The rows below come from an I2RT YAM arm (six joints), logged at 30 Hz.
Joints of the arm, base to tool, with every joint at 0 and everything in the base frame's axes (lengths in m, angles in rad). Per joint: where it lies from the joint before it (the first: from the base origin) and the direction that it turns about. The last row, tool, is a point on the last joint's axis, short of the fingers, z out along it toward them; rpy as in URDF.
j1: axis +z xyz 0 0 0.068
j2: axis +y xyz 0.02 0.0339 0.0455
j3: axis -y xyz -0.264 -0.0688 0
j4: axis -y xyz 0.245 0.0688 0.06
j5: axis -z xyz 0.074 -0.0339 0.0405
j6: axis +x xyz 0.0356 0 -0.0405
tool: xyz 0 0 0 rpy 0 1.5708 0
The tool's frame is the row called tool.
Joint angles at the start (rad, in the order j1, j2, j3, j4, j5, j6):
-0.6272 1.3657 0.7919 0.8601 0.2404 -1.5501
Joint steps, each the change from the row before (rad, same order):
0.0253 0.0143 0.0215 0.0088 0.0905 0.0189
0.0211 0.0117 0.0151 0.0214 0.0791 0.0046
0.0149 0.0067 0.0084 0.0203 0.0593 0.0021
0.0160 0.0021 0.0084 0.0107 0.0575 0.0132
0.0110 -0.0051 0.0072 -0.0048 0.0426 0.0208
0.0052 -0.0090 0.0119 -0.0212 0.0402 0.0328
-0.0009 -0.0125 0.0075 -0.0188 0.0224 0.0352
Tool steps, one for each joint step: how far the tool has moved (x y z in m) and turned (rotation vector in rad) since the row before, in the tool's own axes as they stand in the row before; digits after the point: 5 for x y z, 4 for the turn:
-0.00569 -0.00270 0.00281 0.0153 0.0659 0.0304
-0.00477 -0.00272 0.00129 0.0232 0.0581 0.0197
-0.00314 -0.00220 0.00007 0.0198 0.0444 0.0159
-0.00334 -0.00270 -0.00077 0.0145 0.0418 0.0262
-0.00204 -0.00328 -0.00107 0.0066 0.0320 0.0281
-0.00084 -0.00448 -0.00004 0.0021 0.0353 0.0342
0.00061 -0.00486 -0.00004 0.0042 0.0229 0.0356

